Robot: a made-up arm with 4 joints. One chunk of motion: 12 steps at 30 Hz.
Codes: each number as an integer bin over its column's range. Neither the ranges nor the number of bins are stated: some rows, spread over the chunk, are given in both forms.
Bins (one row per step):
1: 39 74 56 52 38 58
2: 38 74 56 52 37 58
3: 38 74 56 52 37 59
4: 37 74 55 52 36 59
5: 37 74 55 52 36 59
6: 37 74 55 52 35 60
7: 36 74 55 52 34 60
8: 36 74 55 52 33 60
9: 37 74 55 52 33 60
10: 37 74 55 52 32 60
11: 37 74 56 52 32 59
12: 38 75 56 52 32 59
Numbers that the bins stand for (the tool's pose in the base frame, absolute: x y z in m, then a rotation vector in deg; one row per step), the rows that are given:
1: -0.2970 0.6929 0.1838 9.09 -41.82 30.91
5: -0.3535 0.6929 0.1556 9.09 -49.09 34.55
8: -0.3818 0.6929 0.1556 9.09 -60.00 38.18
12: -0.3253 0.7212 0.1838 9.09 -63.64 34.55
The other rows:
2: -0.3253 0.6929 0.1838 9.09 -45.45 30.91
3: -0.3253 0.6929 0.1838 9.09 -45.45 34.55
4: -0.3535 0.6929 0.1556 9.09 -49.09 34.55
6: -0.3535 0.6929 0.1556 9.09 -52.73 38.18
7: -0.3818 0.6929 0.1556 9.09 -56.36 38.18
9: -0.3535 0.6929 0.1556 9.09 -60.00 38.18
10: -0.3535 0.6929 0.1556 9.09 -63.64 38.18
11: -0.3535 0.6929 0.1838 9.09 -63.64 34.55

